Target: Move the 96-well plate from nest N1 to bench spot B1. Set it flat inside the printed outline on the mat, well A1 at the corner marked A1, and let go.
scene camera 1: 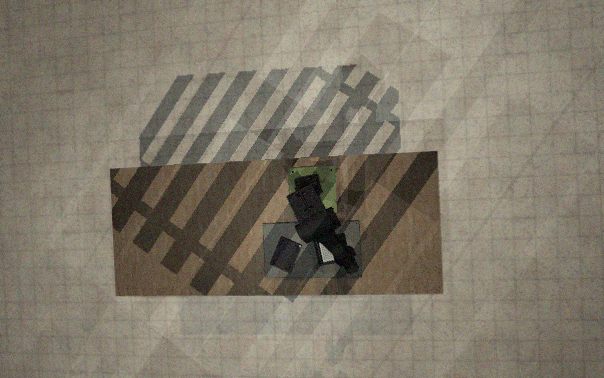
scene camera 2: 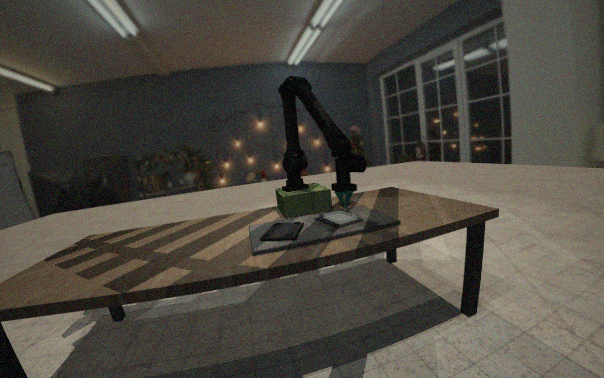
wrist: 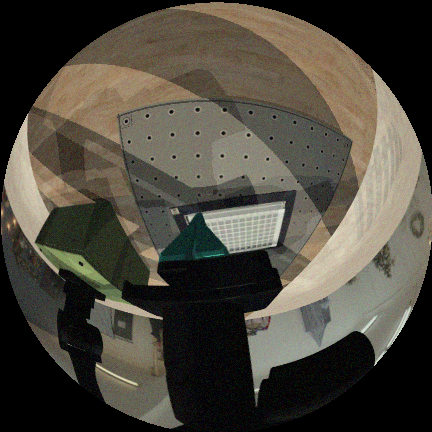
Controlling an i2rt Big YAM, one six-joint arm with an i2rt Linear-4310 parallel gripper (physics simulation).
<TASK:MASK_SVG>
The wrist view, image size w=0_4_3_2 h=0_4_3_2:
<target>my gripper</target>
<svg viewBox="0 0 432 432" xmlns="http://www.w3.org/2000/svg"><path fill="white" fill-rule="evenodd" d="M198 212L195 213L188 225L159 253L156 272L168 285L132 284L125 279L123 281L121 298L147 312L162 317L163 361L167 377L186 383L194 380L193 373L212 374L213 383L216 387L238 383L251 376L252 369L244 313L267 307L283 287L277 268L271 266L266 250L229 255L226 246L207 227L202 213Z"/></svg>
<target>white well plate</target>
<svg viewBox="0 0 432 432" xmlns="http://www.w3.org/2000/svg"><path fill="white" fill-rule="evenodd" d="M198 212L187 213L188 221L190 222L195 213ZM285 208L281 200L200 212L207 227L226 246L228 253L275 246Z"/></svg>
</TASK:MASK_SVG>
